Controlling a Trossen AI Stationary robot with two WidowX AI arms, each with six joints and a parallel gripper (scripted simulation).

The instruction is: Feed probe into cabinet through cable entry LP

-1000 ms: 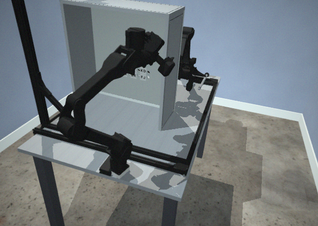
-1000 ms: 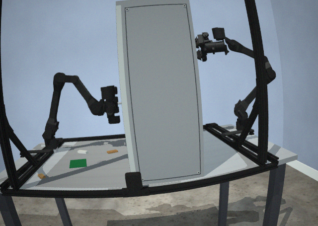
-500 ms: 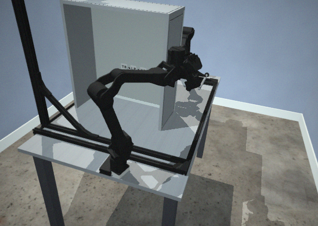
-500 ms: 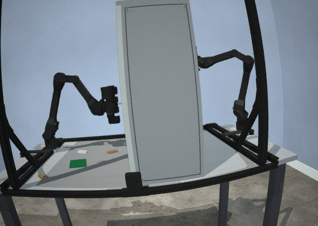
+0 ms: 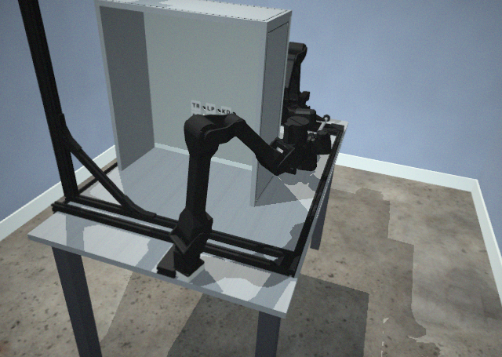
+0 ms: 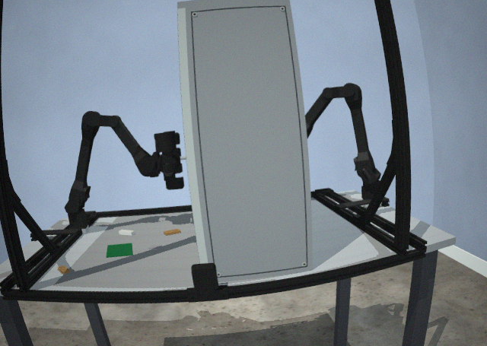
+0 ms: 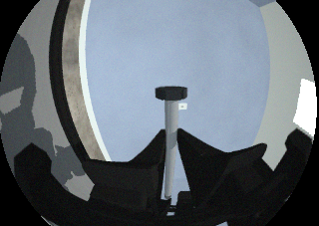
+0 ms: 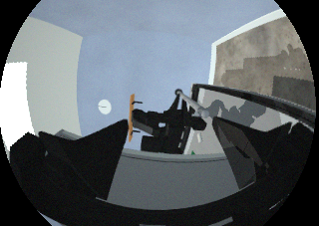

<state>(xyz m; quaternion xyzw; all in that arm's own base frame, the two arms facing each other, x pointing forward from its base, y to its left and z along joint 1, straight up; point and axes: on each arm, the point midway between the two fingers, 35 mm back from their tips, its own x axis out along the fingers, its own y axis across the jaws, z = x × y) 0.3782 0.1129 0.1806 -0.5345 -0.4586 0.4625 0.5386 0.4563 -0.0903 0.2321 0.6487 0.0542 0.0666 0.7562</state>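
My right gripper is now 17 cm to the right of the rod and 5 cm above it. The rest, counted from my right hand: white block (39 cm to the left, 25 cm below, 24 cm behind); green patch (41 cm behind, 38 cm to the left, 25 cm below); LP label (39 cm behind, 12 cm to the left, 4 cm below).
My left gripper is now 30 mm short of the rod and 60 mm to the left of it. Also, from my left hand: white block (210 mm behind, 160 mm to the left, 190 mm below); green patch (380 mm behind, 150 mm to the left, 200 mm below); LP label (360 mm behind, 110 mm to the right, 20 mm above).
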